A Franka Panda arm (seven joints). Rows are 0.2 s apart.
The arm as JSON. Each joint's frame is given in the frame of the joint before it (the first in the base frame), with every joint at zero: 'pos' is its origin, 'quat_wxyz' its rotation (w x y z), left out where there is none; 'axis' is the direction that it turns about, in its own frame. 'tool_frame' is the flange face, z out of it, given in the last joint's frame.
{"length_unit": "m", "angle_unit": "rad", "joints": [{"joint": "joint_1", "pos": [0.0, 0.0, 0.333], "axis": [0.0, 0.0, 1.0]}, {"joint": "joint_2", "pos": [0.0, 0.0, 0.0], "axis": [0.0, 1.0, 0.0]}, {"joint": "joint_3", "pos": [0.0, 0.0, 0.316], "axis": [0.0, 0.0, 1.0]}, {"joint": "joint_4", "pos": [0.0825, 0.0, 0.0], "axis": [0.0, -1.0, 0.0]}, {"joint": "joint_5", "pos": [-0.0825, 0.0, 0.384], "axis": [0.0, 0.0, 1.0]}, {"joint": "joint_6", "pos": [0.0, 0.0, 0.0], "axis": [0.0, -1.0, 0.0]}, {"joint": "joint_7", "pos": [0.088, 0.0, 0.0], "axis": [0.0, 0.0, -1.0]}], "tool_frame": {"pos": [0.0, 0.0, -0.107], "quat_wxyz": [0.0, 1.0, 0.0, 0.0]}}
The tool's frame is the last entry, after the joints.
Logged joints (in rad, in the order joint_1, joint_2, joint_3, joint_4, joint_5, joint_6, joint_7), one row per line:
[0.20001, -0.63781, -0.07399, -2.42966, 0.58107, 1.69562, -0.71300]
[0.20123, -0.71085, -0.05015, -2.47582, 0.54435, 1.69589, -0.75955]
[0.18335, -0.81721, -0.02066, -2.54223, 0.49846, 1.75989, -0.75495]
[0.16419, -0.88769, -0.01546, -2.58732, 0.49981, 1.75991, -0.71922]
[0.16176, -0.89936, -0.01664, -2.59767, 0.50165, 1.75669, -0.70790]
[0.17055, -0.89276, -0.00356, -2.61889, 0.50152, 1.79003, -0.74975]
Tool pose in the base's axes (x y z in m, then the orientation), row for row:
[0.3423, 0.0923, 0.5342, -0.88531, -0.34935, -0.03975, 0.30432]
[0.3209, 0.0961, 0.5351, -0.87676, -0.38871, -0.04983, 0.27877]
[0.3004, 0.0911, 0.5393, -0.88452, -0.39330, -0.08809, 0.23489]
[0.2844, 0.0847, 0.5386, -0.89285, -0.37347, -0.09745, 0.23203]
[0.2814, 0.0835, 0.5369, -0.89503, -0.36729, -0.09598, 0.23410]
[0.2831, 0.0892, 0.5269, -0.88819, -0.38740, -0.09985, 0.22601]
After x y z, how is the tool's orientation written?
As a quaternion, x y z w.
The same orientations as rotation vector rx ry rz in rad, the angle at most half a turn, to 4 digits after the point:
[-2.3450, -0.9253, -0.1053]
[-2.3523, -1.0429, -0.1337]
[-2.4273, -1.0793, -0.2417]
[-2.4538, -1.0264, -0.2678]
[-2.4571, -1.0083, -0.2635]
[-2.4487, -1.0680, -0.2753]

